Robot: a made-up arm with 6 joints.
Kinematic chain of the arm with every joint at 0, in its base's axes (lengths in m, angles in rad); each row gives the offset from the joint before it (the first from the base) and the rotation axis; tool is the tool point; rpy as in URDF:
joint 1: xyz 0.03 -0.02 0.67 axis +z
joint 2: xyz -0.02 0.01 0 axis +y
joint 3: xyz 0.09 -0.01 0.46 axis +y
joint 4: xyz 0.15 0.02 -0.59 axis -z
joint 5: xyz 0.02 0 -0.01 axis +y
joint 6: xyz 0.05 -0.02 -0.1 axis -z
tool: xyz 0.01 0 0.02 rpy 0.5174 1.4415 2.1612
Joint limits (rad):
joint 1: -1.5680..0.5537
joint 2: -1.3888..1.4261
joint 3: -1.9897..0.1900
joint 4: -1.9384..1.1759
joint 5: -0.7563..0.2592
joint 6: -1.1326..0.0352
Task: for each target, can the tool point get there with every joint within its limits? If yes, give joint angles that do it. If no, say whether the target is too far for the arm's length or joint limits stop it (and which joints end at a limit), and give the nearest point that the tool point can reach.
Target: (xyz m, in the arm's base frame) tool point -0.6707 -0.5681 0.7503
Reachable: no: joint limits stop it (at a limit: joint 1, joint 4, joint 5, joint 6) | nearest point -0.0657 -0.5664 0.7503 | short by 0.605 m
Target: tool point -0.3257 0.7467 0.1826
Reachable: no: joint limits stop it (at a limit: joint 2, joint 5, joint 6) | nearest point -0.0690 0.1935 0.3990 | short by 0.647 m
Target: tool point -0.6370 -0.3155 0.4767
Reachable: no: joint limits stop it (at a limit: joint 1, joint 2, joint 3, joint 5, joint 6) | nearest point -0.2188 -0.0977 0.4874 | short by 0.472 m
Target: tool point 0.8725 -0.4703 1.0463
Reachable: yes | joints -0.5243 0.3971 -1.6066 -0.3398 -0.1180 -0.1266
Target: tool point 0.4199 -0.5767 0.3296
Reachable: yes | joints -1.1229 0.7593 -0.9493 -1.2956 -0.3096 -1.0036
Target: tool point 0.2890 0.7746 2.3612
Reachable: no: too far | nearest point 0.0854 0.4692 1.6949 | short by 0.761 m
